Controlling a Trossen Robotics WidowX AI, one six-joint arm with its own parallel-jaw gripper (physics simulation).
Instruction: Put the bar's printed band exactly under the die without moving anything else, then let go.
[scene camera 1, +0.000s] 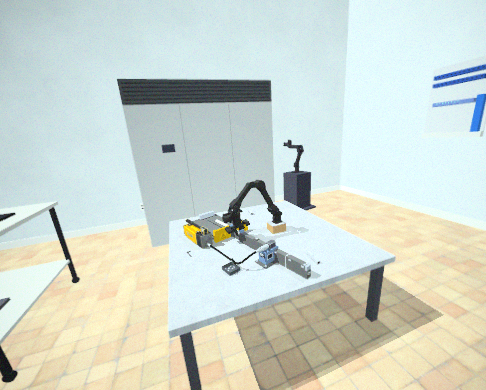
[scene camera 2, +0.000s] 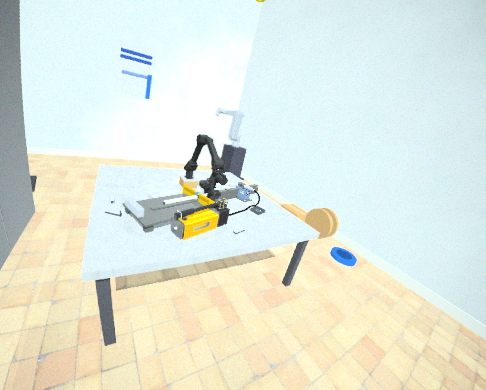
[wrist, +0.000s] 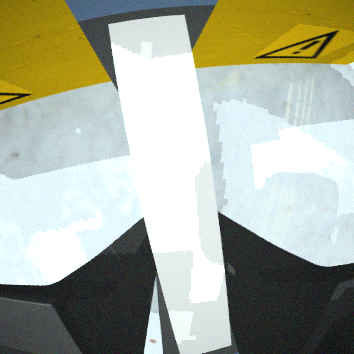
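Seen in the pictures: gripper, between the fingertips: (scene camera 1: 238, 235) (wrist: 180, 219); arm's base, origin of its link: (scene camera 1: 277, 221) (scene camera 2: 189, 177).
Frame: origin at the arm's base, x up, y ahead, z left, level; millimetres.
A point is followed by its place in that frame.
In the wrist view a long white bar (wrist: 165, 158) @[y 342, x 2, z -86 mm] runs from the bottom edge up under the yellow guard (wrist: 274, 31) @[y 292, x -23, z -137 mm] with warning triangles. A strip of the blue die (wrist: 140, 5) @[y 347, x 9, z -123 mm] shows at the top edge above the bar's far end. My gripper (wrist: 180, 219) @[y 333, x -36, z -55 mm] (scene camera 1: 236, 228) @[y 333, x -36, z -55 mm] (scene camera 2: 215, 195) is shut on the bar, with a dark finger on each side of it. It stands low over the grey and yellow press (scene camera 1: 203, 232) @[y 590, x 51, z -93 mm] (scene camera 2: 196, 224) @[y 651, x -2, z -322 mm]. The bar (scene camera 2: 179, 200) @[y 377, x -4, z -273 mm] lies along the press's grey bed. I cannot see the bar's printed band.
On the table (scene camera 1: 210, 302) @[y 755, x -68, z 421 mm] (scene camera 2: 145, 248) @[y 654, x -68, z -566 mm] a blue and white unit (scene camera 1: 268, 254) @[y 347, x 1, z 343 mm] (scene camera 2: 244, 191) @[y 363, x 6, z 283 mm] sits on a grey rail (scene camera 1: 296, 264) @[y 276, x -10, z 501 mm]. A black cable leads to a small dark box (scene camera 1: 231, 268) @[y 552, x -64, z 248 mm] (scene camera 2: 258, 210) @[y 550, x -66, z 272 mm]. The arm's base is a wooden block (scene camera 1: 276, 227) @[y 48, x -18, z 48 mm]. A hex key (scene camera 2: 114, 213) @[y 330, x -62, z -615 mm] lies at the far side.
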